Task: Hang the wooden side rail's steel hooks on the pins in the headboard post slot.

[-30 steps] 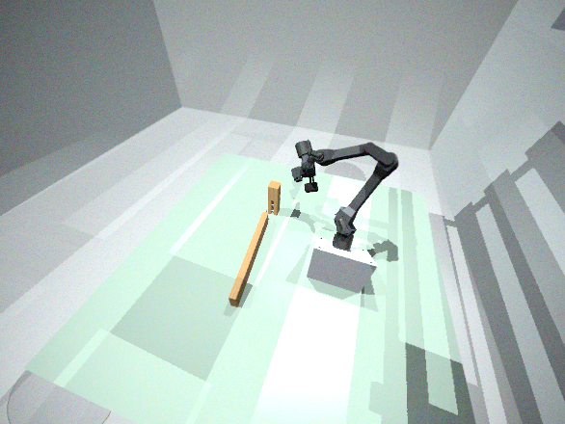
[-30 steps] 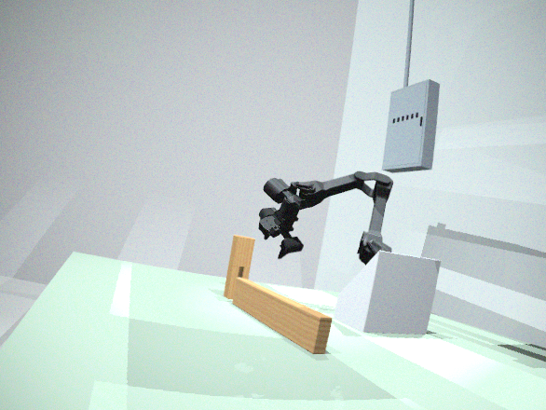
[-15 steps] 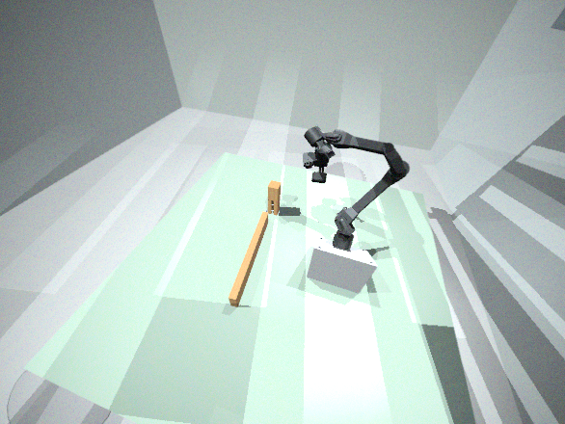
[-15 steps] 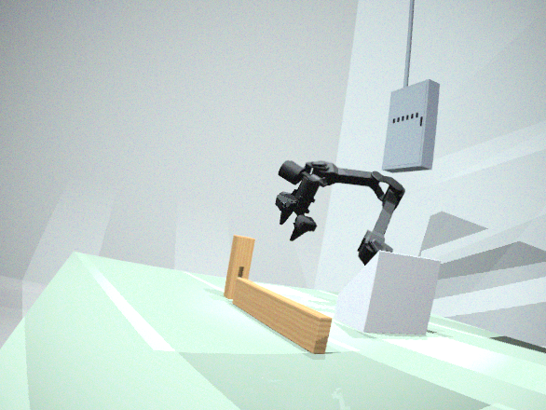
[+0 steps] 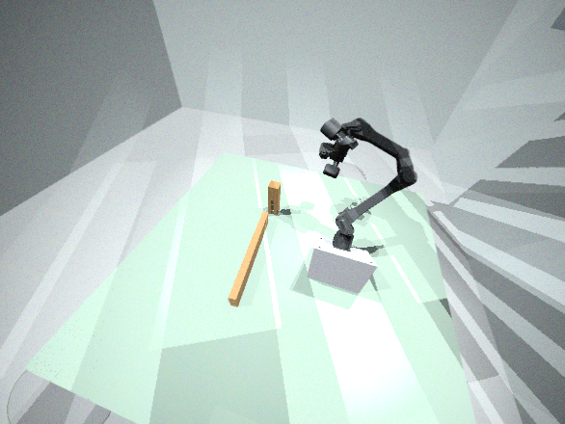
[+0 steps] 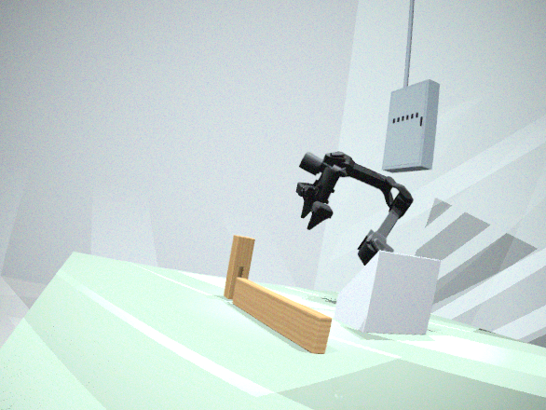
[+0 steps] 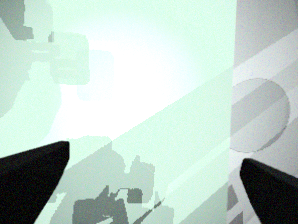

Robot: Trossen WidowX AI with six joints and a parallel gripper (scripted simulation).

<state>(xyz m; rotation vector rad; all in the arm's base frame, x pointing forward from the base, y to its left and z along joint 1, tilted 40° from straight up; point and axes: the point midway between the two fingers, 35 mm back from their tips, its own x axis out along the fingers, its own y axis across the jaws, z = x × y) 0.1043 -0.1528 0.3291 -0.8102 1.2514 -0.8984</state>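
Now: the headboard post 240 mm ahead of my gripper tip, 170 mm below it and 120 mm to the left of it.
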